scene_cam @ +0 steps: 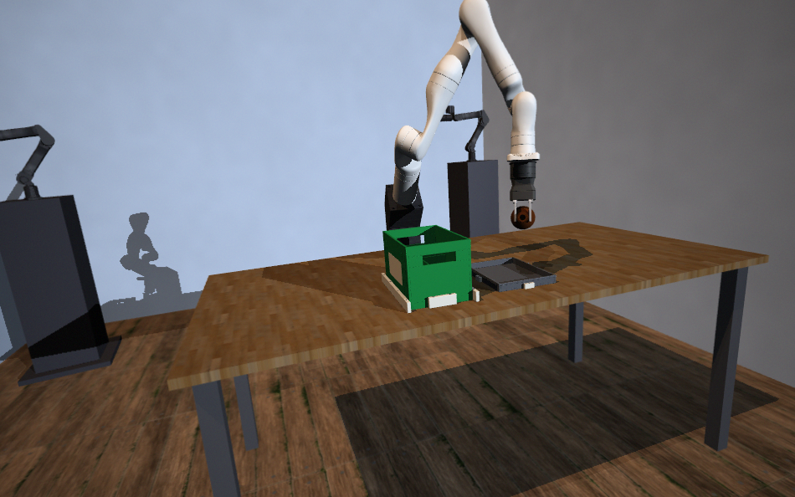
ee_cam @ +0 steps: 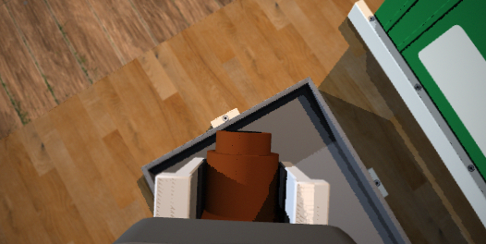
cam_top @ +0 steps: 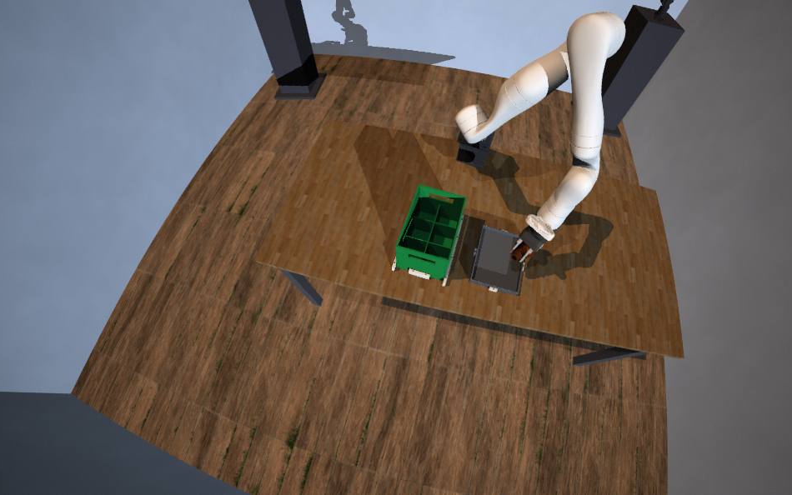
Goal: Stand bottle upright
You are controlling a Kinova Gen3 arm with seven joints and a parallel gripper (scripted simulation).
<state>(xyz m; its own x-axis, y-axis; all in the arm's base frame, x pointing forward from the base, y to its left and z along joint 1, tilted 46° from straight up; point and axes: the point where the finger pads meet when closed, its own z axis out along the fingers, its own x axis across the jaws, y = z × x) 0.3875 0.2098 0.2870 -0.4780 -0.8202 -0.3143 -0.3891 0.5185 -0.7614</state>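
The brown bottle lies 40 mm behind my hand, 30 mm to the left of it and 10 mm below it. Also, from my hand: green crate (100 mm behind, 290 mm to the right, 120 mm below); then tray (70 mm behind, 10 mm to the right, 190 mm below).
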